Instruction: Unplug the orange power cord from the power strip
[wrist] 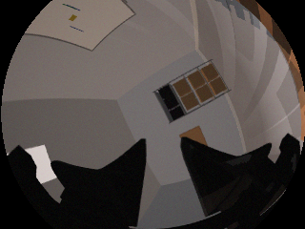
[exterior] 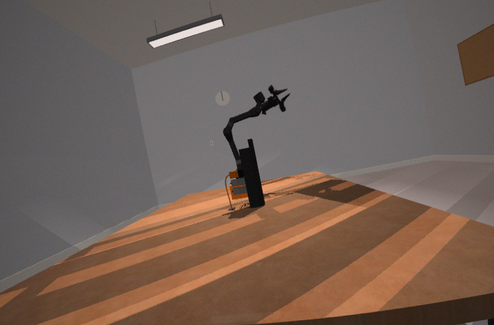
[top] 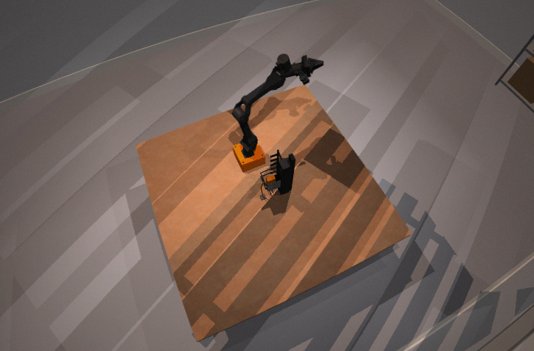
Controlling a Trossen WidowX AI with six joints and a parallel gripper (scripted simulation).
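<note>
Right now my gripper tip is 260 mm short of the orange plug, 390 mm to the left of it and 440 mm above it.
</note>
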